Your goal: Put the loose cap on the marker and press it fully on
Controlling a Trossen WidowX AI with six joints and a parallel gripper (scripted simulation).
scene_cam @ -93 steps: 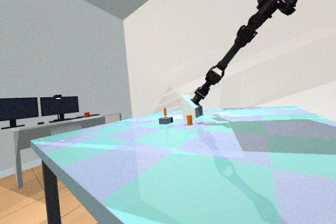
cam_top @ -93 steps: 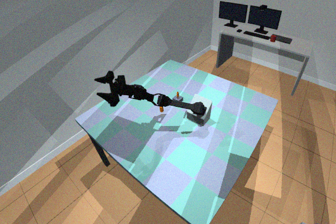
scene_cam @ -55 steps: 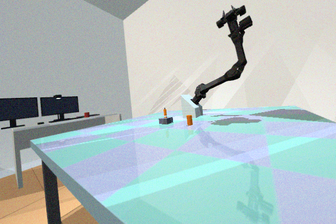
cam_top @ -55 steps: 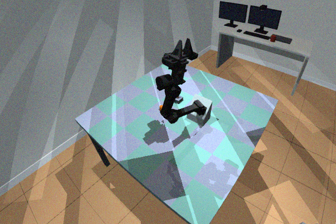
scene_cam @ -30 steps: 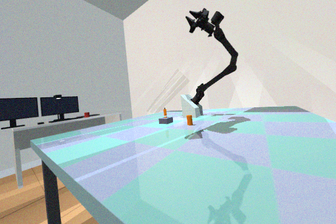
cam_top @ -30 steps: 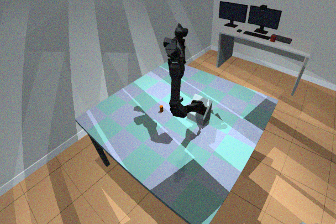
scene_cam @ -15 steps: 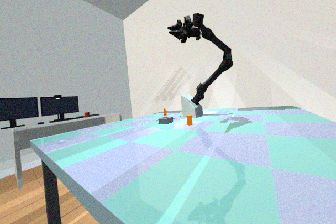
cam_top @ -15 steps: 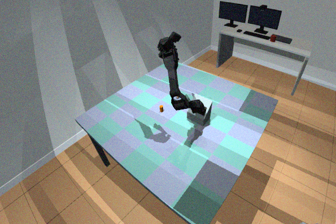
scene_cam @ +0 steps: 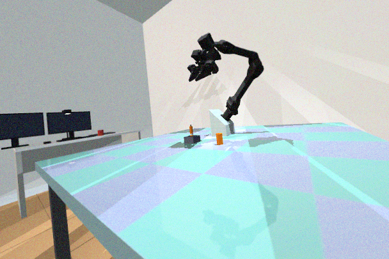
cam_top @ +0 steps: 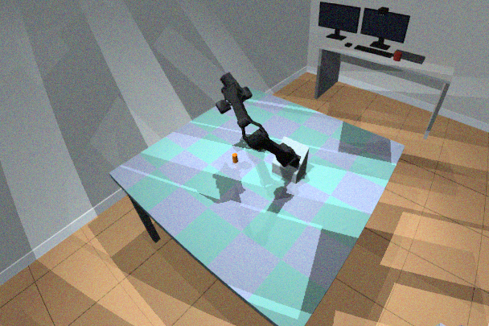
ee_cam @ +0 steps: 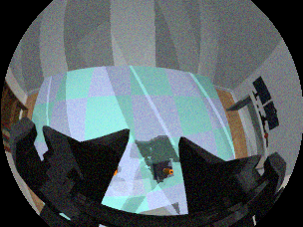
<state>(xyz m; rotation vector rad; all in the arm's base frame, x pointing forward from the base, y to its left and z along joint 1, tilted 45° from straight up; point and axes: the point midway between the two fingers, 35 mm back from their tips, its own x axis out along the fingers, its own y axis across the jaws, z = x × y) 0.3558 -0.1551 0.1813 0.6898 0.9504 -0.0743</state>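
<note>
The orange cap lies 60 mm behind my gripper tip, 80 mm to the left of it and 290 mm below it. From my gripper tip the other things lie so: grey holder block: 100 mm behind, 100 mm to the right, 300 mm below.
</note>
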